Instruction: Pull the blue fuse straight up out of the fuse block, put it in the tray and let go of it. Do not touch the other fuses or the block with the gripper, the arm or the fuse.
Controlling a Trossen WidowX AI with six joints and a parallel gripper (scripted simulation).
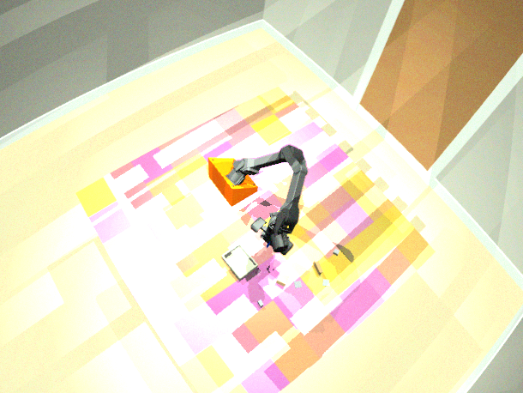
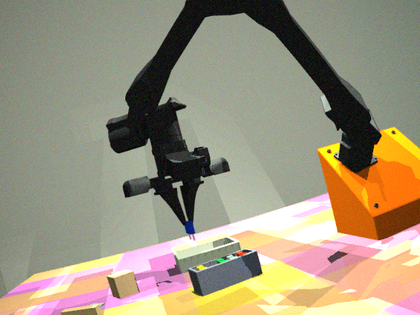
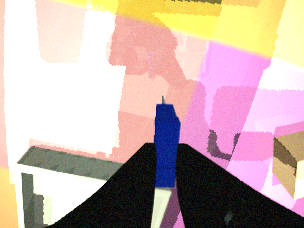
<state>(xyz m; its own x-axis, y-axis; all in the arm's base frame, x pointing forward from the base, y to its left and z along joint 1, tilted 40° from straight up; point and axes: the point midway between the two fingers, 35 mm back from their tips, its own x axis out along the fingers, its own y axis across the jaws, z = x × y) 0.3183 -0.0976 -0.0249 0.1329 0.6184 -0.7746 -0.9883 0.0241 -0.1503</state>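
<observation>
My gripper tip is 50 mm past the tray, 120 mm to the left of it and 100 mm above it. Round my gripper tip: green fuse 20 mm behind, 90 mm to the left, 80 mm below; then yellow fuse 20 mm ahead, 90 mm to the left, 80 mm below; then blue fuse 10 mm below.
</observation>
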